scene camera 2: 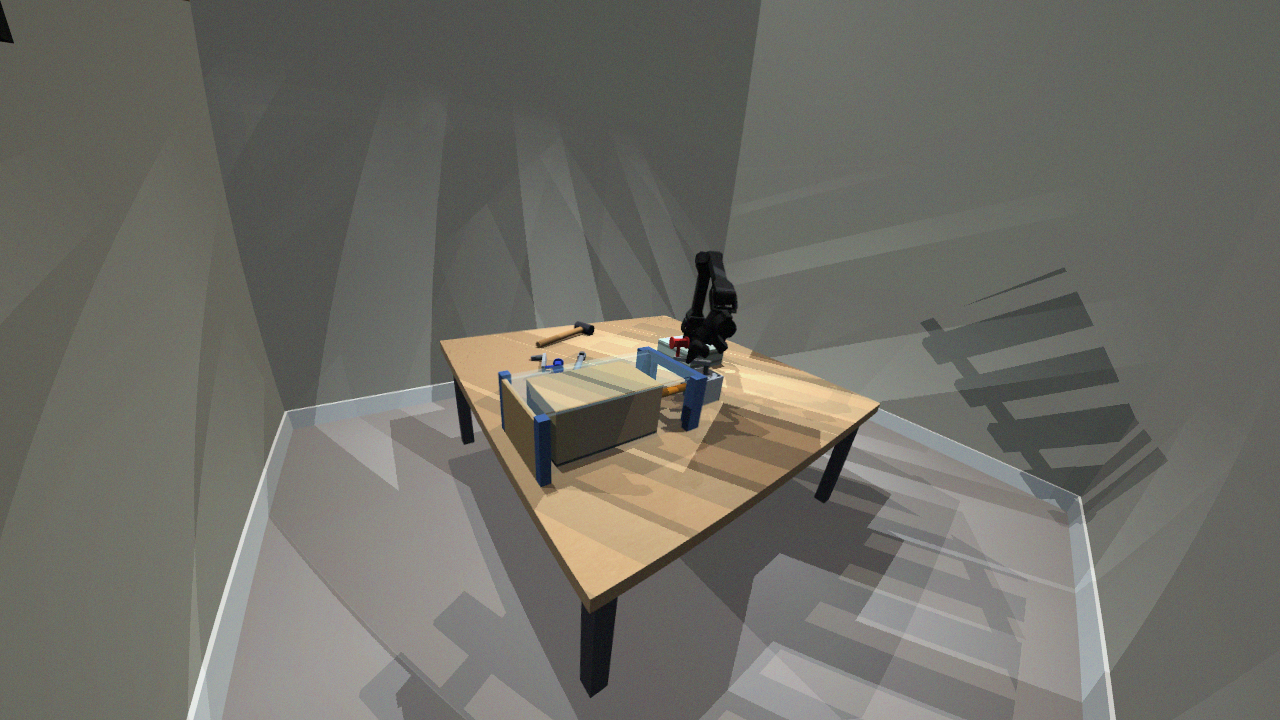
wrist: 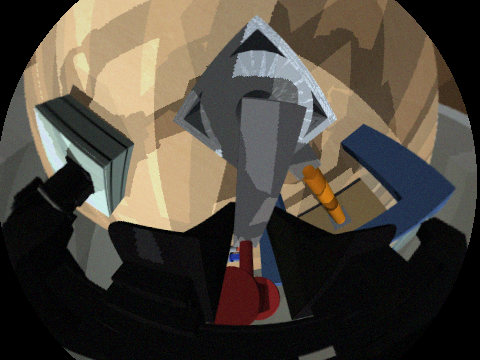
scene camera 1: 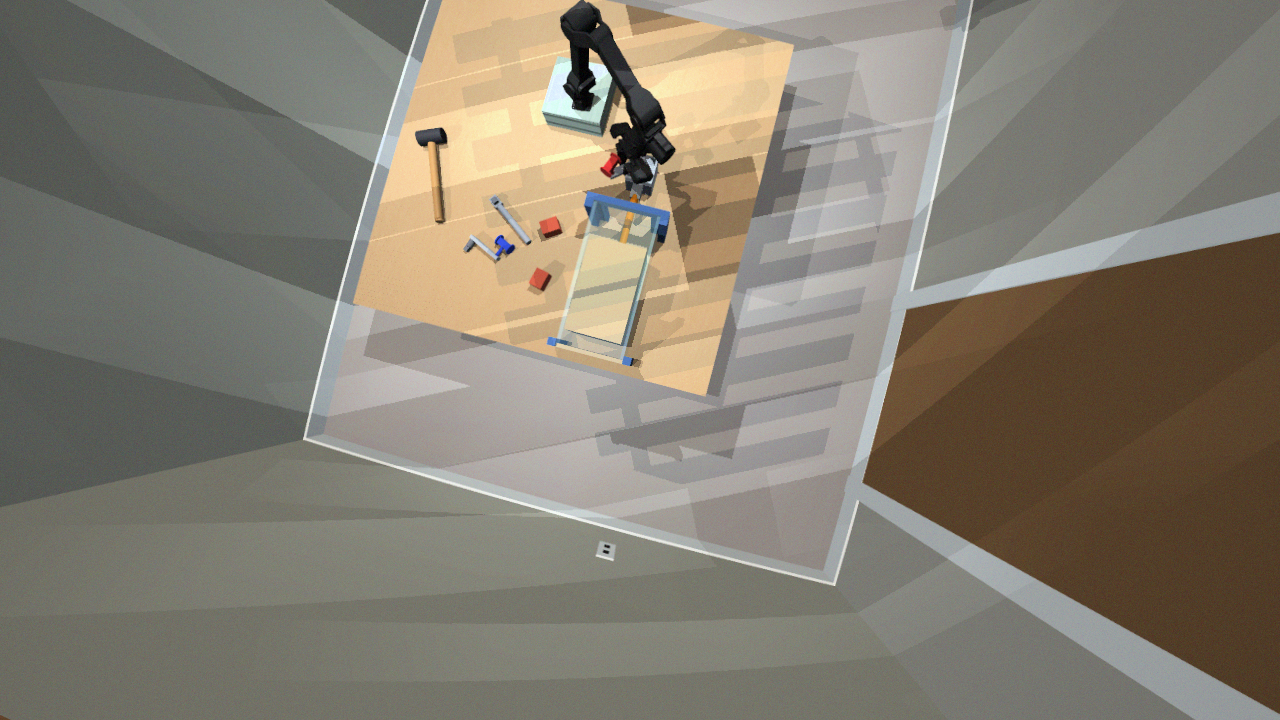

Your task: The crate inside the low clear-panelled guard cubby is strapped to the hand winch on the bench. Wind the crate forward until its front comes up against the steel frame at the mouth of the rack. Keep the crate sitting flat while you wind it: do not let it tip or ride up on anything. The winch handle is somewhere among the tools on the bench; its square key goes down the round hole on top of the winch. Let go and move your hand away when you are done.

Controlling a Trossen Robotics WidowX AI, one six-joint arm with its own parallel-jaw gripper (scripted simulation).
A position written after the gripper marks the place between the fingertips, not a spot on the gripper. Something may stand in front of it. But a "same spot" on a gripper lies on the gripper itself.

The gripper shows in scene camera 2, in the wrist view [250,208] and in scene camera 1. One and the same spot on the gripper: [scene camera 1: 627,167] is [scene camera 2: 690,343].
